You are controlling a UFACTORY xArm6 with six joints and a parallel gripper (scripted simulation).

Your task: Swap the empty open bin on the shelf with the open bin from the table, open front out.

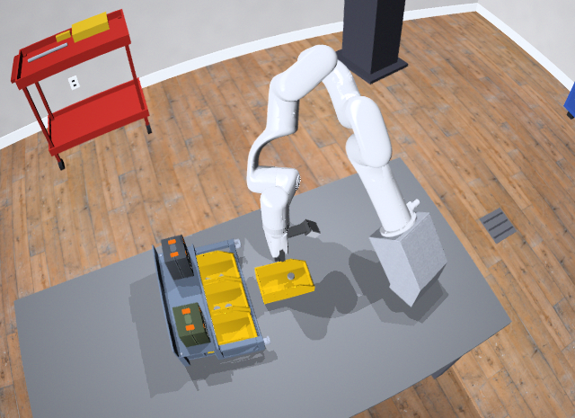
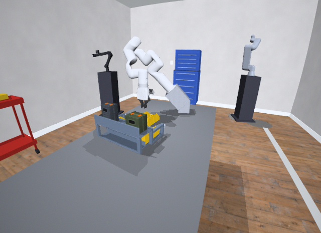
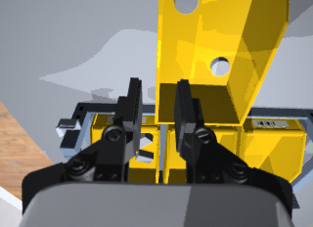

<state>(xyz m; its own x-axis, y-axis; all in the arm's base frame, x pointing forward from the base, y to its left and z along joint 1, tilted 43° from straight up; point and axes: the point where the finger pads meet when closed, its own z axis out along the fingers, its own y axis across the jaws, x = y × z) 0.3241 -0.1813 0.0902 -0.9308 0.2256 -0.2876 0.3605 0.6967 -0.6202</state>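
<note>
The shelf lip is 14 cm ahead of my hand, 13 cm below it and 2 cm to the left of it. Also, from my hand: olive box 36 cm ahead, 5 cm to the left, 1 cm above; dark grey box 27 cm ahead, 16 cm to the right, 2 cm above.
</note>
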